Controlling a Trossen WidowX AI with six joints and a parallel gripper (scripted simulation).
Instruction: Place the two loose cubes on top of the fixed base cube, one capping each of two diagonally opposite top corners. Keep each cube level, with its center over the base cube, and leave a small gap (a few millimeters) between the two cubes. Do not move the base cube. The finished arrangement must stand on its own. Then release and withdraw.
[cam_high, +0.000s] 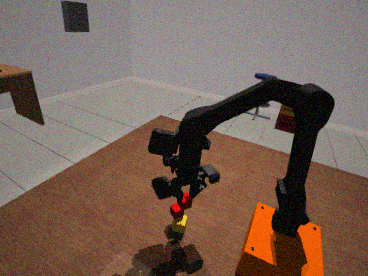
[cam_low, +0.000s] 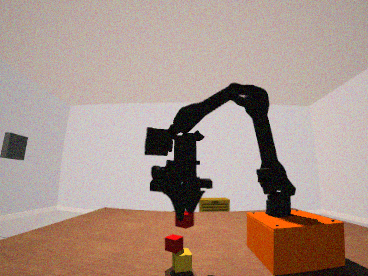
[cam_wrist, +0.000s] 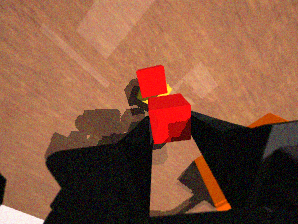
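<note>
Right now the yellow base cube is 100 mm below my gripper tip, 10 mm to the left of it and 10 mm ahead of it.
</note>
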